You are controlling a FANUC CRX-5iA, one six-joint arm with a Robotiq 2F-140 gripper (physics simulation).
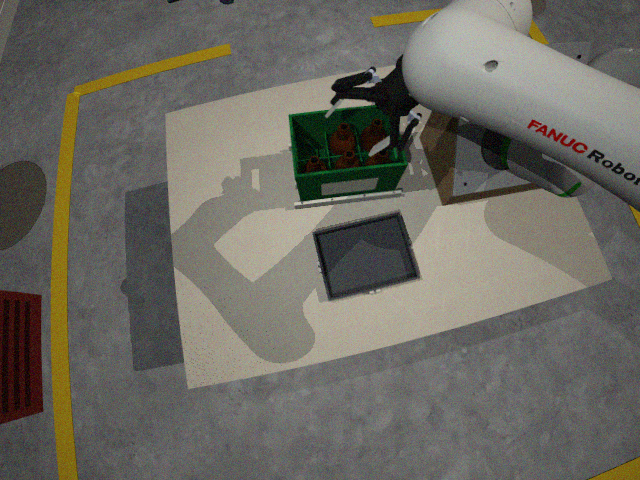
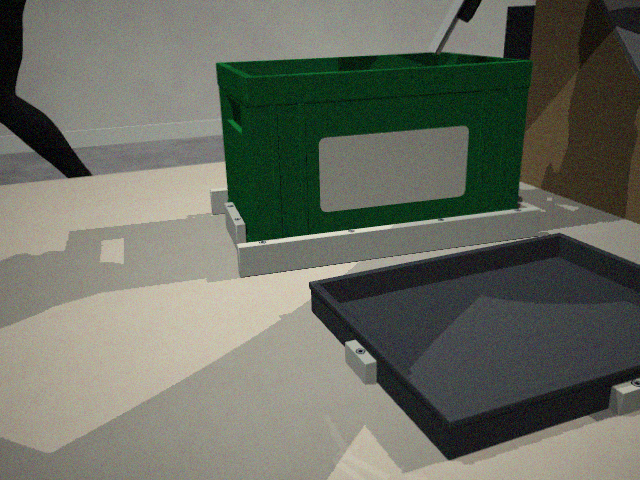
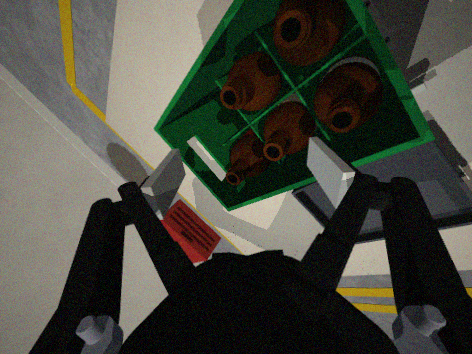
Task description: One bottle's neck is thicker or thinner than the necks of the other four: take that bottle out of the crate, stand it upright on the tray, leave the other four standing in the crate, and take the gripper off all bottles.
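Frame: origin at the arm's base, x ahead, y left, z up, level; centimetres.
Where they show: gripper, fingertip midpoint: (image 1: 350, 132) (image 2: 373, 19) (image 3: 243, 156); arm's base, origin of the base link: (image 1: 506, 141).
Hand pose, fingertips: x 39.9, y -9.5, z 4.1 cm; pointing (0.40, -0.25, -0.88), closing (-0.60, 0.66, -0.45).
Note:
Things, the pixels of their centre, and the offset from my fingertips. "spot": a spot on its surface instead.
- green crate, body centre: (image 2: 361, 147) (image 3: 271, 107) (image 1: 344, 156) dx +0.5, dy -1.6, dz -12.8 cm
- left bottle, body centre: (image 3: 252, 154) (image 1: 315, 175) dx +9.6, dy +1.8, dz -13.0 cm
- dark tray, surface spot: (image 2: 506, 341) spot: dx +4.7, dy +26.9, dz -21.1 cm
- pale rail, body centre: (image 2: 396, 239) (image 1: 348, 199) dx +1.9, dy +8.2, dz -20.1 cm
The green crate (image 1: 308, 187) (image 2: 268, 170) (image 3: 407, 100) holds five upright brown bottles. The back row has a middle bottle (image 1: 341, 142) (image 3: 257, 80) and a right bottle (image 1: 372, 138) (image 3: 320, 35); its left compartment is empty. The front row has a left bottle (image 1: 314, 165) (image 3: 246, 154), a middle bottle (image 1: 347, 161) (image 3: 295, 125) and a right bottle (image 1: 381, 158) (image 3: 352, 92). I cannot tell whose neck differs. My gripper (image 1: 355, 128) (image 3: 243, 156) is open and empty above the crate's right part. The dark tray (image 1: 369, 266) (image 2: 506, 341) (image 3: 400, 192) has no bottle on it.
A pale rail (image 1: 348, 199) (image 2: 392, 242) runs along the crate's front foot. A brown box-like stand (image 1: 439, 173) (image 2: 550, 149) is right of the crate. Small pale blocks, one at the left (image 2: 364, 364), sit against the tray. A red slatted object (image 1: 20, 356) (image 3: 192, 232) is farther off.

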